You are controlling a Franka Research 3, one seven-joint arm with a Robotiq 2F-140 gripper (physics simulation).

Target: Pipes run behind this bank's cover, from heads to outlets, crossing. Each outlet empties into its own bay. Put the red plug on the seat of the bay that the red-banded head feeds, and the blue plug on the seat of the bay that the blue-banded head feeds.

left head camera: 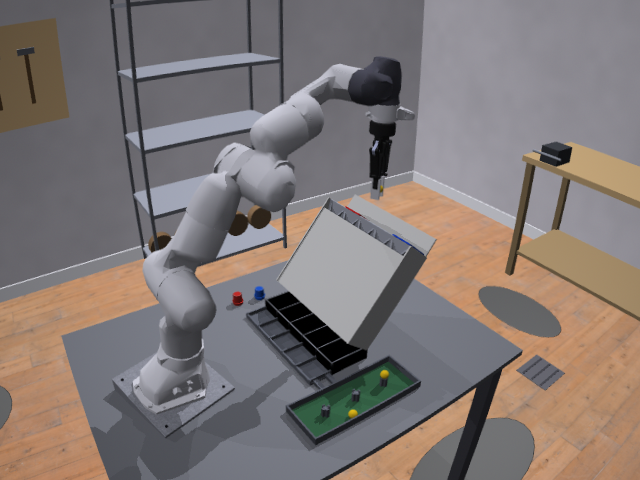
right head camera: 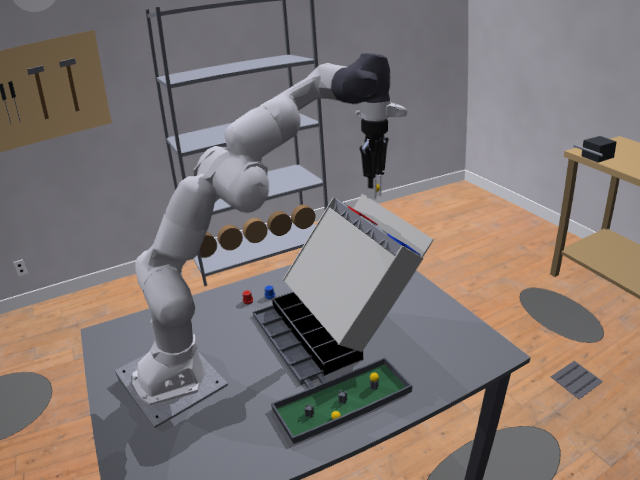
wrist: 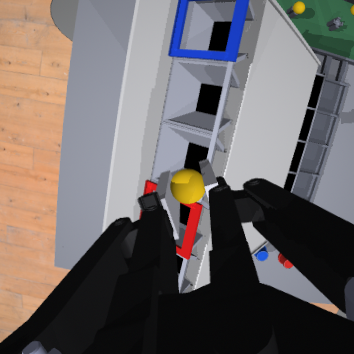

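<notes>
My gripper (left head camera: 378,189) (right head camera: 376,187) (wrist: 188,180) is shut on a yellow ball (wrist: 187,186) and holds it above the top of the bank. In the wrist view the ball overlaps the near end of the red-banded head (wrist: 192,231). The blue-banded head (wrist: 178,31) (left head camera: 403,241) (right head camera: 404,244) is at the other end of the row. The bank's cover (left head camera: 336,268) (right head camera: 338,268) hides the pipes. The red plug (left head camera: 237,298) (right head camera: 247,297) (wrist: 285,260) and blue plug (left head camera: 259,292) (right head camera: 269,291) (wrist: 262,255) stand on the table beside the row of bays (left head camera: 277,334) (right head camera: 282,334).
A green tray (left head camera: 310,417) (right head camera: 297,417) with dark rims stands in front of the bank. It holds two yellow balls (left head camera: 384,374) (left head camera: 352,413) and several small dark stands. A shelf rack (left head camera: 283,155) (right head camera: 318,155) stands behind the arm. A wooden bench (left head camera: 615,164) is at the right.
</notes>
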